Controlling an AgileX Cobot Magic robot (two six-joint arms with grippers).
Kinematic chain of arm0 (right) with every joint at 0, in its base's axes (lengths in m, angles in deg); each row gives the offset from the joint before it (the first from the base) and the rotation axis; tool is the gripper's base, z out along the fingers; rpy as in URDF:
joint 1: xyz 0 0 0.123 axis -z
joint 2: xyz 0 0 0 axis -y
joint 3: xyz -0.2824 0 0.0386 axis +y
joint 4: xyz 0.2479 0 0.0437 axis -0.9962 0 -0.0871
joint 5: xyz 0 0 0 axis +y
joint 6: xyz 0.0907 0 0.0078 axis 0.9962 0 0.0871
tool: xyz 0 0 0 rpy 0 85 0
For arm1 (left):
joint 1: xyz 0 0 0.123 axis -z
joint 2: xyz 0 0 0 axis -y
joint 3: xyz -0.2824 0 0.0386 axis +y
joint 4: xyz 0.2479 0 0.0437 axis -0.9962 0 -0.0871
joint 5: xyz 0 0 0 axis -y
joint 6: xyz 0.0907 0 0.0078 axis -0.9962 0 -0.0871
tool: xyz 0 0 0 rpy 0 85 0
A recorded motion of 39 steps. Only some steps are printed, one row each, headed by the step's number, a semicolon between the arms.
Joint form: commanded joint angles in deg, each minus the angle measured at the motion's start. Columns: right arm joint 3, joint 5, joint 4, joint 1, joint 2, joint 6; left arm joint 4, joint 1, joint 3, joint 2, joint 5, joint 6.
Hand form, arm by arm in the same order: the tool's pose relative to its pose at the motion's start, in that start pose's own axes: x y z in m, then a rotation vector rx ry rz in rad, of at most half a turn. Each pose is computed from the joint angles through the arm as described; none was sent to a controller.
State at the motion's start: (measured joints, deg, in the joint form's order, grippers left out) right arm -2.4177 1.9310 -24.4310 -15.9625 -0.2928 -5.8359; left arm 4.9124 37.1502 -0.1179 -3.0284 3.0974 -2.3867
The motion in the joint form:
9: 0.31 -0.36 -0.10 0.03 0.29 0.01; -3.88 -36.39 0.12 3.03 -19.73 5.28
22: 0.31 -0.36 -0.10 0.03 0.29 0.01; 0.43 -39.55 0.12 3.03 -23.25 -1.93
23: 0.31 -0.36 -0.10 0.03 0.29 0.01; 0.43 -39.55 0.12 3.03 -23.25 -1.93
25: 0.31 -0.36 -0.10 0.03 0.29 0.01; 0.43 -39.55 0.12 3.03 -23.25 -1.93
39: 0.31 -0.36 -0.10 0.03 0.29 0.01; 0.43 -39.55 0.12 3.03 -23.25 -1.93
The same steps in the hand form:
9: 0.0009 -0.0006 -0.0003 0.0012 -0.0061 0.0019; 0.0258 0.0329 -0.0186 -0.6415 0.2478 -0.0588
22: 0.0009 -0.0006 -0.0003 0.0012 -0.0061 0.0019; 0.0310 0.0328 -0.0204 -0.6640 0.3191 -0.0341
23: 0.0009 -0.0006 -0.0003 0.0012 -0.0061 0.0019; 0.0310 0.0328 -0.0204 -0.6640 0.3191 -0.0341
25: 0.0009 -0.0006 -0.0003 0.0012 -0.0061 0.0019; 0.0310 0.0328 -0.0204 -0.6640 0.3191 -0.0341
39: 0.0009 -0.0006 -0.0003 0.0012 -0.0061 0.0019; 0.0310 0.0328 -0.0204 -0.6640 0.3191 -0.0341

